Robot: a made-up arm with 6 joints. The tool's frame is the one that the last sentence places.
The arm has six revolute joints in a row. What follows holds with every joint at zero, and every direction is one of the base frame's.
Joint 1 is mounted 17.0 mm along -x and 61.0 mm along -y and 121.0 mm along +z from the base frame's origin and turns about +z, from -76.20 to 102.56 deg.
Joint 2 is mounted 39.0 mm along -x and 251.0 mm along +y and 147.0 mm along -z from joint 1 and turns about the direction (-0.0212, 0.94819, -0.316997), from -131.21 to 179.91 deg.
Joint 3 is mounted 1.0 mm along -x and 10.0 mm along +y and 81.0 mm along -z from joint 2 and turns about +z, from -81.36 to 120.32 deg.
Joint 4 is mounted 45.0 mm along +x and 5.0 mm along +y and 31.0 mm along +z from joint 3 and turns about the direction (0.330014, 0.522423, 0.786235), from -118.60 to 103.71 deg.
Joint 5 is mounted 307.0 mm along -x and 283.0 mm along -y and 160.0 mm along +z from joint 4 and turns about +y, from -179.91 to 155.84 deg.
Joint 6 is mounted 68.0 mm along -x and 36.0 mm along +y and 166.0 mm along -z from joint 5 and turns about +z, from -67.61 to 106.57 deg.
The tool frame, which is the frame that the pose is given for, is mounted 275.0 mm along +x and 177.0 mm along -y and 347.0 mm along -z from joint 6; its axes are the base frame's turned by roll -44.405, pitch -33.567 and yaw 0.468 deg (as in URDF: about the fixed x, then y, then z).
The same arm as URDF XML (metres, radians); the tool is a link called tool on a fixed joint. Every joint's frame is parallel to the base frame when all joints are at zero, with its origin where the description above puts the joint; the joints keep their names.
<robot name="arm">
  <joint name="tool_fixed" type="fixed">
    <parent link="link6"/>
    <child link="tool"/>
    <origin xyz="0.275 -0.177 -0.347" rpy="-0.775 -0.5859 0.0082"/>
  </joint>
  <joint name="joint 6" type="revolute">
    <parent link="link5"/>
    <child link="link6"/>
    <origin xyz="-0.068 0.036 -0.166" rpy="0 0 0"/>
    <axis xyz="0 0 1"/>
    <limit lower="-1.18" upper="1.86"/>
  </joint>
  <joint name="joint 5" type="revolute">
    <parent link="link4"/>
    <child link="link5"/>
    <origin xyz="-0.307 -0.283 0.16" rpy="0 0 0"/>
    <axis xyz="0 1 0"/>
    <limit lower="-3.14" upper="2.7199"/>
  </joint>
  <joint name="joint 4" type="revolute">
    <parent link="link3"/>
    <child link="link4"/>
    <origin xyz="0.045 0.005 0.031" rpy="0 0 0"/>
    <axis xyz="0.330014 0.522423 0.786235"/>
    <limit lower="-2.07" upper="1.8101"/>
  </joint>
  <joint name="joint 3" type="revolute">
    <parent link="link2"/>
    <child link="link3"/>
    <origin xyz="-0.001 0.01 -0.081" rpy="0 0 0"/>
    <axis xyz="0 0 1"/>
    <limit lower="-1.42" upper="2.1"/>
  </joint>
  <joint name="joint 2" type="revolute">
    <parent link="link1"/>
    <child link="link2"/>
    <origin xyz="-0.039 0.251 -0.147" rpy="0 0 0"/>
    <axis xyz="-0.0212 0.94819 -0.316997"/>
    <limit lower="-2.29" upper="3.14"/>
  </joint>
  <joint name="joint 1" type="revolute">
    <parent link="base_link"/>
    <child link="link1"/>
    <origin xyz="-0.017 -0.061 0.121" rpy="0 0 0"/>
    <axis xyz="0 0 1"/>
    <limit lower="-1.3299" upper="1.79"/>
  </joint>
  <link name="base_link"/>
  <link name="link1"/>
  <link name="link2"/>
  <link name="link3"/>
  <link name="link4"/>
  <link name="link5"/>
  <link name="link6"/>
  <link name="tool"/>
</robot>

